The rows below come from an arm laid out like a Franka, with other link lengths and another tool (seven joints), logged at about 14 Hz.
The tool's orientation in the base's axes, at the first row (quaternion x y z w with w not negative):
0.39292, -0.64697, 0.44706, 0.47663
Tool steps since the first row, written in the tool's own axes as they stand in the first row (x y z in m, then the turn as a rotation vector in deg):
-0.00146, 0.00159, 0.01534, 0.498, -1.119, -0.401
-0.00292, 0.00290, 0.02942, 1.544, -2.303, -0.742
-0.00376, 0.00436, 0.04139, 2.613, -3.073, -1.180
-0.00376, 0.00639, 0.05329, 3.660, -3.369, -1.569
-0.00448, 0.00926, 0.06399, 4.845, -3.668, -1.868
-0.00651, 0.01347, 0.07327, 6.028, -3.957, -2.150
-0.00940, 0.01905, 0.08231, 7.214, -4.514, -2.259
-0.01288, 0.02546, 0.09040, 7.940, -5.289, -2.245
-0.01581, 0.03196, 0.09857, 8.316, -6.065, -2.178
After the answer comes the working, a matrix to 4 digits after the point.
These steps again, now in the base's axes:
-0.00521, -0.01404, -0.00398, 1.034, 0.015, 0.769
-0.00983, -0.02695, -0.00771, 1.984, -0.091, 2.073
-0.01417, -0.03787, -0.01057, 2.566, 0.014, 3.328
-0.01923, -0.04861, -0.01272, 2.698, 0.212, 4.459
-0.02458, -0.05792, -0.01556, 2.776, 0.313, 5.711
-0.03049, -0.06537, -0.01974, 2.841, 0.400, 6.956
-0.03742, -0.07212, -0.02499, 3.109, 0.244, 8.234
-0.04474, -0.07767, -0.03085, 3.658, -0.055, 9.092
-0.05229, -0.08332, -0.03621, 4.276, -0.376, 9.605

The tool's axes in the first row as the columns of a matrix, in the base's axes (rounded; the answer above uses it unrounded):
-0.2369, -0.9346, -0.2654
-0.0823, 0.2915, -0.9530
0.9681, -0.2039, -0.1459

